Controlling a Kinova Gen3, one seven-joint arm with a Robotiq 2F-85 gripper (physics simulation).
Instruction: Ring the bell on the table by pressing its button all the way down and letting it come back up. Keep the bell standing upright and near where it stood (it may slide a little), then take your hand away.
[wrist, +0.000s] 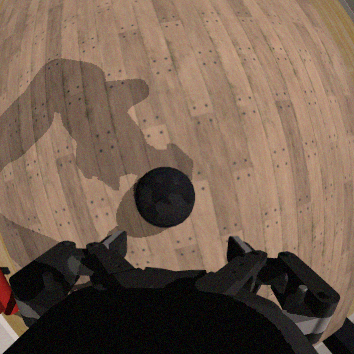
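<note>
Bell (164, 181) in sight, plus my gripper (176, 245).
</note>
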